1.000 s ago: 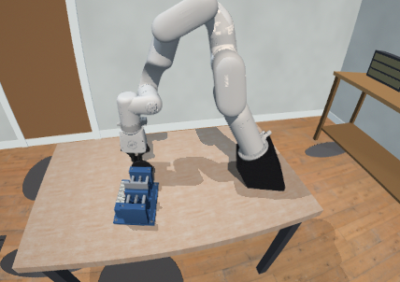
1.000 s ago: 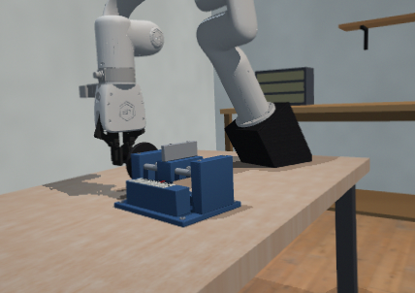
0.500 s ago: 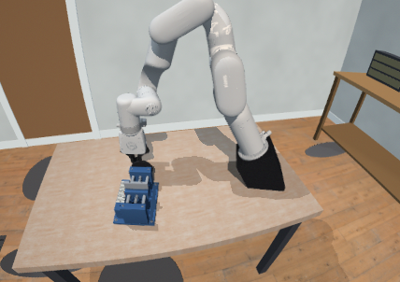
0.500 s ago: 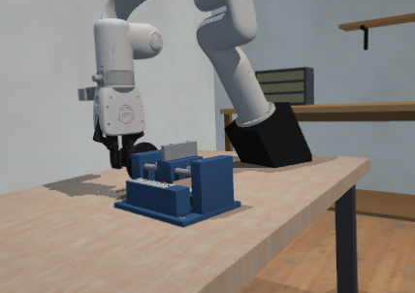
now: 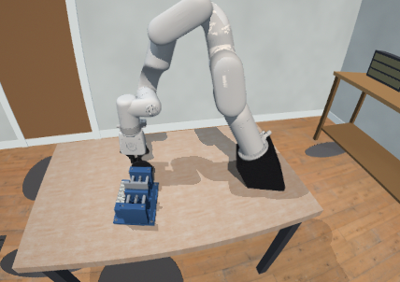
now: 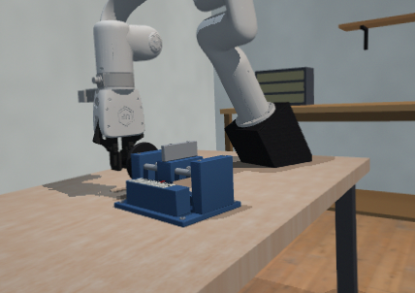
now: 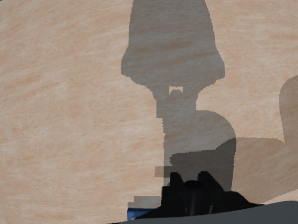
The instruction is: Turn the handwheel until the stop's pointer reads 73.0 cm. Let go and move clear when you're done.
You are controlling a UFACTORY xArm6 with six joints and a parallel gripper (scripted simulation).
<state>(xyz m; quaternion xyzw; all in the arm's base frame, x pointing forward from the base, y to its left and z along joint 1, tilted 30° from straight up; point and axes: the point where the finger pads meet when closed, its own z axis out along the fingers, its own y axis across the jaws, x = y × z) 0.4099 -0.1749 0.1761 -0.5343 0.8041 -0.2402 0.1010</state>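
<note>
Right now the black handwheel is 3 cm to the left of my hand. Also, from my hand: grey stop block (5 cm ahead, 15 cm to the left, 1 cm above).
</note>
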